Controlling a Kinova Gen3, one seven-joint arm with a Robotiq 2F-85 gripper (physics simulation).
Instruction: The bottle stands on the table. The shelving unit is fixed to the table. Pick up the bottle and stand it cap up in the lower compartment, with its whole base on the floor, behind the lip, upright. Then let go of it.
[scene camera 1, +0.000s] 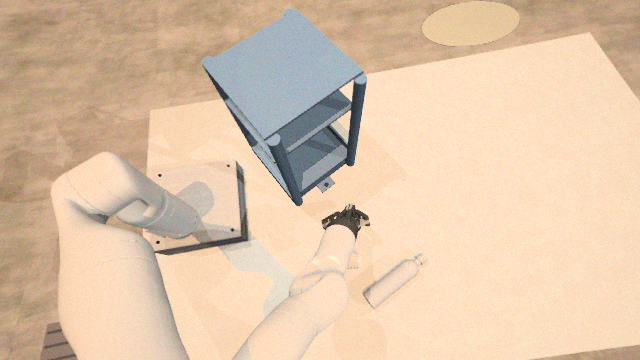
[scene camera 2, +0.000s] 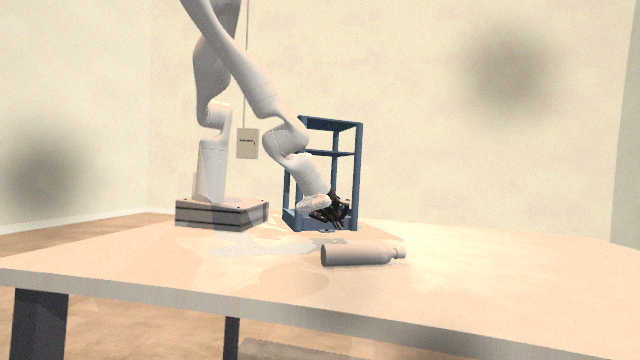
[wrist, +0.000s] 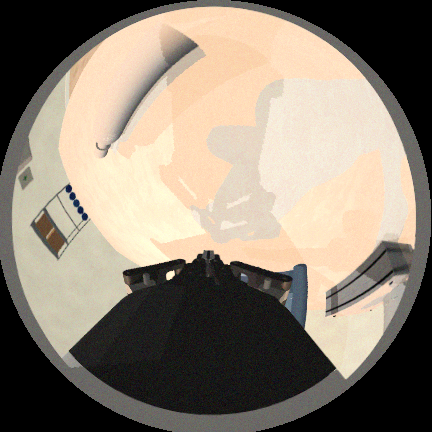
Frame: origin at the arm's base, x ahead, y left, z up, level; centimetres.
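Where they show: gripper, fingertip midpoint: (scene camera 1: 351, 206) (scene camera 2: 340, 227) (wrist: 208, 256); arm's base, origin of the base link: (scene camera 1: 180, 221) (scene camera 2: 209, 200).
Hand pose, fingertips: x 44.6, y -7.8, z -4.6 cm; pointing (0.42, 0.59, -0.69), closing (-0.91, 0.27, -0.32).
Things, the pixels of their top centre, and the offset from my fingertips. "spot": a spot on its surface instead.
- pale bottle, middle of its top: (wrist: 101, 106) (scene camera 2: 365, 244) (scene camera 1: 398, 277) dx +5.3, dy -21.0, dz +0.8 cm
- blue shelving unit, middle of its top: (scene camera 1: 281, 67) (scene camera 2: 322, 123) dx -8.9, dy +20.9, dz +34.2 cm
- small bracket, surface spot: (scene camera 1: 326, 185) (scene camera 2: 326, 229) spot: dx -4.6, dy +9.0, dz -2.9 cm
- middle shelf, surface spot: (scene camera 1: 320, 120) (scene camera 2: 334, 151) spot: dx -3.7, dy +14.3, dz +23.6 cm
The pale bottle (scene camera 1: 392, 282) (scene camera 2: 357, 254) (wrist: 137, 82) lies on its side on the table, its cap pointing to the right in both scene views and its base to the left. My gripper (scene camera 1: 351, 206) (scene camera 2: 341, 227) (wrist: 208, 256) is shut and empty, a little above the table. It is between the bottle and the front of the shelving unit, apart from both. The blue shelving unit (scene camera 1: 282, 70) (scene camera 2: 358, 175) (wrist: 300, 295) stands upright. Its lower compartment shows the floor and front lip in scene camera 1, with no bottle in it. In the wrist view the gripper hides most of the unit.
The robot's base block (scene camera 1: 200, 240) (scene camera 2: 215, 220) (wrist: 370, 275) stands left of the shelving unit. A small bracket (scene camera 1: 326, 185) (scene camera 2: 326, 231) sits on the table at the unit's front edge. The unit's posts and middle shelf (scene camera 1: 320, 120) (scene camera 2: 327, 152) bound the lower compartment. The forearm reaches over the table beside the bottle.
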